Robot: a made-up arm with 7 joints.
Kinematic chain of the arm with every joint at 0, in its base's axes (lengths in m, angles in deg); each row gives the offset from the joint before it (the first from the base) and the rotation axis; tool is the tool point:
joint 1: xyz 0 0 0.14 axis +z
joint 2: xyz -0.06 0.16 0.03 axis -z
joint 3: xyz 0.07 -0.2 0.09 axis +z
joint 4: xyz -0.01 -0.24 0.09 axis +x
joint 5: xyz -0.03 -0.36 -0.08 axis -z
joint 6: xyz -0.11 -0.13 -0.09 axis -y
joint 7: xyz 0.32 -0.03 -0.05 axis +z
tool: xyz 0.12 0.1 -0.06
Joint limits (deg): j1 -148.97..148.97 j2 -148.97..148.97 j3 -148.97..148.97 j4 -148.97..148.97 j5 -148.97..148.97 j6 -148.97..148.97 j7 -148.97..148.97
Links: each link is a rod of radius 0.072 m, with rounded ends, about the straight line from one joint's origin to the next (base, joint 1, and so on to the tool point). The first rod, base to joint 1, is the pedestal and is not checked.
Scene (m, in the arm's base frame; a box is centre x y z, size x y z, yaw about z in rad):
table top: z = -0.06
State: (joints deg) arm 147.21 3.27 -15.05 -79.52 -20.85 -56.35 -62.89
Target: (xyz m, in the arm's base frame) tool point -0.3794 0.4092 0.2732
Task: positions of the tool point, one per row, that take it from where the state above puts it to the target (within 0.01 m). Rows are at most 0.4 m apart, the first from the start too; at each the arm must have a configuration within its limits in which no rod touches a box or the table.
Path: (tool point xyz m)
1: 0.4155 0.8794 0.6405
2: 0.1042 0.9083 0.4999
3: -0.1584 0.8022 0.3790
4: -0.3229 0.6131 0.2992
5: -0.3794 0.4092 0.2732

